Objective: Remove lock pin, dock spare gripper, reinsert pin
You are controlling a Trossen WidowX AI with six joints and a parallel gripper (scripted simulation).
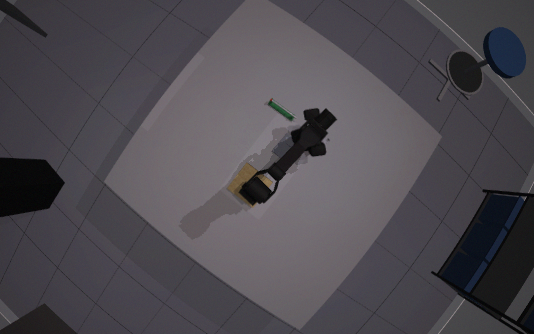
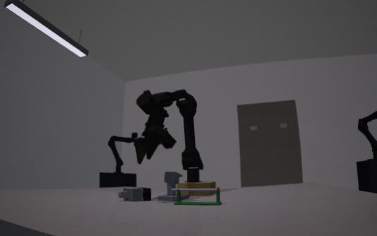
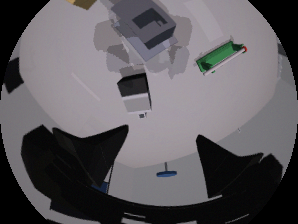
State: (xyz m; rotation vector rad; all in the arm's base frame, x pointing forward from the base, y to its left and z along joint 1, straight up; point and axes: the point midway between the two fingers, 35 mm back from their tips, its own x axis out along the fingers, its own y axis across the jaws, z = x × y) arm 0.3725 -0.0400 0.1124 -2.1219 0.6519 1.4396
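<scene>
Right now my gripper tip is 1 cm past the spare gripper, 5 cm to the left of it and 11 cm above it. Also, from my gripper tip: green rack 19 cm to the left, 11 cm below; then grey mount 12 cm behind, 6 cm to the left, 9 cm below.
</scene>
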